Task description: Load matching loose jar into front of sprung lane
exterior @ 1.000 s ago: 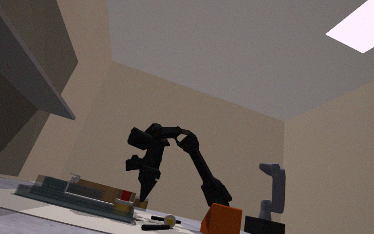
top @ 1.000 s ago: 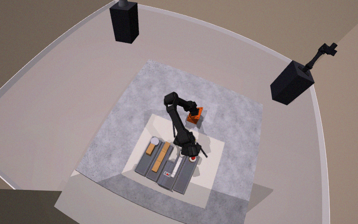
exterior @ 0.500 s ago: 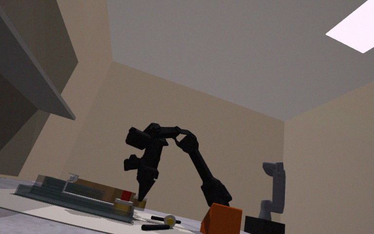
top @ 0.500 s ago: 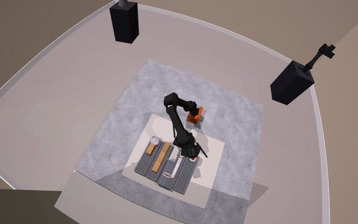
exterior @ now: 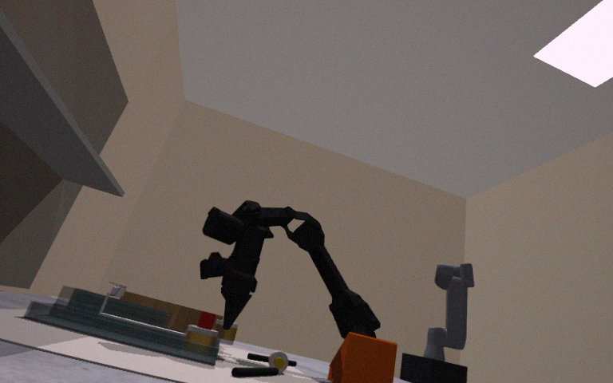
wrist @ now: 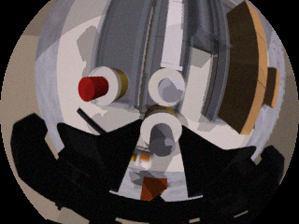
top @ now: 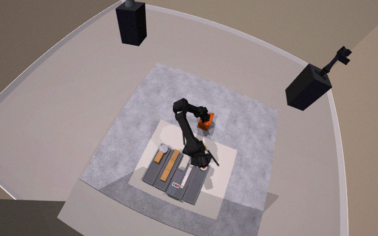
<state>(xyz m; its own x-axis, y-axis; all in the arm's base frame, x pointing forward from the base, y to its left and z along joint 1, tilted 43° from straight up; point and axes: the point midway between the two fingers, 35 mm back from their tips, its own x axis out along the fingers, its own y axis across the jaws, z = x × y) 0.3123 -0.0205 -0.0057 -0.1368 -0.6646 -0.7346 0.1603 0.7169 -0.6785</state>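
My gripper tip is now 17 cm short of the lane rack, 5 cm to the left of it and 3 cm above it.
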